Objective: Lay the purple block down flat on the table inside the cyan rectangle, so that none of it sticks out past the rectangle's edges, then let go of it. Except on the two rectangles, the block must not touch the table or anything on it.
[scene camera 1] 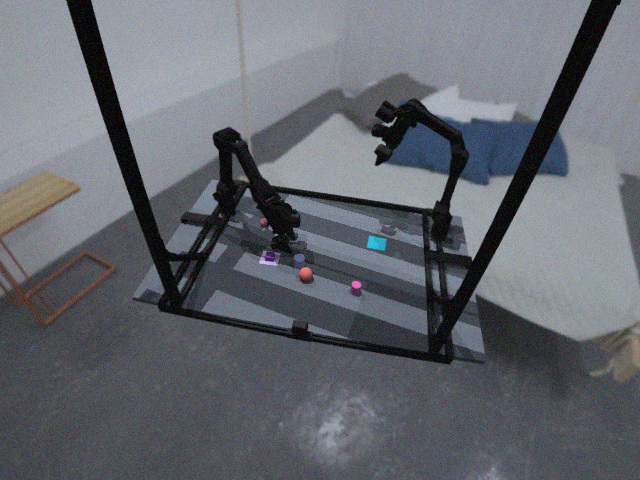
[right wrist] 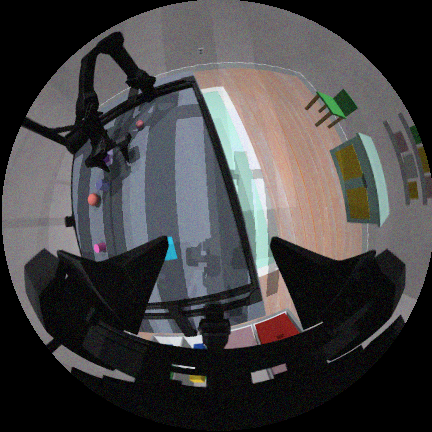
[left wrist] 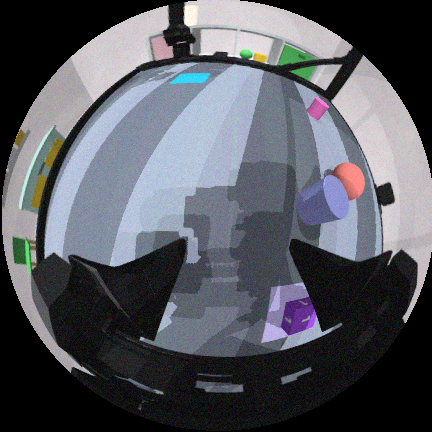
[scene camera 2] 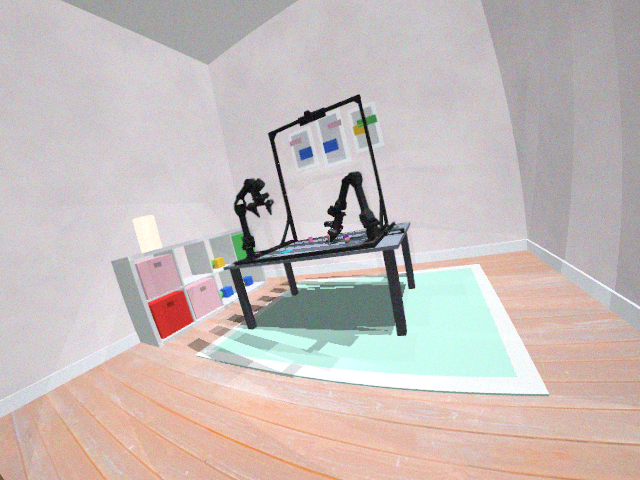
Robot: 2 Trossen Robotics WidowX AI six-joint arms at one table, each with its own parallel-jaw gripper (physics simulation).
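Frame: origin at the left arm's base, x back, y right, z up, level; metres.
Where they show: left gripper, fingertip midpoint: (scene camera 1: 292,246) (right wrist: 118,166) (left wrist: 239,244) (scene camera 2: 332,240); right gripper, fingertip midpoint: (scene camera 1: 379,160) (right wrist: 220,241) (scene camera 2: 265,216); left arm's base at its link origin: (scene camera 1: 226,208) (right wrist: 149,93) (scene camera 2: 373,236); right arm's base at its link origin: (scene camera 1: 438,234) (right wrist: 214,310) (left wrist: 181,56) (scene camera 2: 251,256).
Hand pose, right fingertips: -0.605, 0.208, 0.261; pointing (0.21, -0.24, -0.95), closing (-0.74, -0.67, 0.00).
Things, the pixels of their centre, and the offset from my right fingertips, as dx, dy, dz. "spot": a spot on its surface instead.
- purple block at the middle of its body: (left wrist: 299,314) (scene camera 1: 270,256) +0.499, +0.127, -0.270
- lilac rectangle at a spot on its surface: (left wrist: 272,334) spot: +0.511, +0.094, -0.279
- cyan rectangle at a spot on its surface: (left wrist: 190,78) (scene camera 1: 373,243) spot: +0.071, +0.177, -0.279
- blue-violet cylinder at the middle of its body: (left wrist: 321,201) (scene camera 1: 299,261) (right wrist: 102,184) +0.404, +0.196, -0.259
- orange ball at the middle of its body: (left wrist: 347,180) (scene camera 1: 305,274) (right wrist: 93,199) +0.403, +0.267, -0.255
- pink cylinder at the middle of its body: (left wrist: 317,108) (scene camera 1: 355,288) (right wrist: 99,246) +0.254, +0.383, -0.260
- small red ball at the middle of its body: (scene camera 1: 264,222) (right wrist: 139,123) +0.471, -0.069, -0.263
The purple block (scene camera 1: 269,255) (left wrist: 298,316) rests on the lilac rectangle (scene camera 1: 264,261) (left wrist: 272,334); in the left wrist view it shows low at the right, partly hidden behind a finger. The cyan rectangle (scene camera 1: 376,242) (left wrist: 190,78) (right wrist: 171,250) lies bare, toward the right arm's base. My left gripper (scene camera 1: 284,246) (left wrist: 239,244) is open and empty, pointing down low over the table, just behind and right of the block in scene camera 1; the block is not between its fingers. My right gripper (scene camera 1: 376,147) (right wrist: 220,241) is open and empty, high above the table.
A blue-violet cylinder (scene camera 1: 299,260) (left wrist: 322,201) stands right of the block, near the left gripper. An orange ball (scene camera 1: 305,274) (left wrist: 351,181) lies beside it. A pink cylinder (scene camera 1: 356,288) (left wrist: 318,108) stands farther right. A small red ball (scene camera 1: 263,222) (right wrist: 140,124) lies near the left arm.
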